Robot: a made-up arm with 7 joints. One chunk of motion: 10 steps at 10 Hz.
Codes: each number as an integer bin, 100 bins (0 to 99) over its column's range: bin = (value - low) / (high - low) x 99, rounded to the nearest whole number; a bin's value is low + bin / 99 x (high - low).
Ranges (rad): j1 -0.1..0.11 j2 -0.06..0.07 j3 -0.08..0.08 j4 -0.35..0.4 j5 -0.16..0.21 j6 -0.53..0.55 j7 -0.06..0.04
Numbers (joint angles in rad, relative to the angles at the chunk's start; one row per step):
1: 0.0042 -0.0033 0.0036 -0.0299 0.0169 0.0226 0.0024
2: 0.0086 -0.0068 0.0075 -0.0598 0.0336 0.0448 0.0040
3: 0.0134 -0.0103 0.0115 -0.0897 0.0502 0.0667 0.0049
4: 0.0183 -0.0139 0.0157 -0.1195 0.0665 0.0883 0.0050
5: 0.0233 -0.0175 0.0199 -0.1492 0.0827 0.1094 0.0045
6: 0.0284 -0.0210 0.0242 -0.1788 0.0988 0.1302 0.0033
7: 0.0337 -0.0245 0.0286 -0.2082 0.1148 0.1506 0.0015
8: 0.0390 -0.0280 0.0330 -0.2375 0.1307 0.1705 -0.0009
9: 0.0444 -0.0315 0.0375 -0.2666 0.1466 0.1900 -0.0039
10: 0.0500 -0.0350 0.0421 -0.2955 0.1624 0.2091 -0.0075
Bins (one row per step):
1: 49 43 52 42 47 51 62
2: 51 41 54 38 52 53 63
3: 53 38 57 34 56 55 64
4: 56 35 59 30 61 57 64
5: 58 32 62 27 65 59 64
6: 61 30 64 23 69 61 63
7: 63 27 67 19 74 62 61
8: 66 24 70 15 78 64 59
9: 68 22 73 11 82 66 56
10: 71 19 76 7 86 68 52

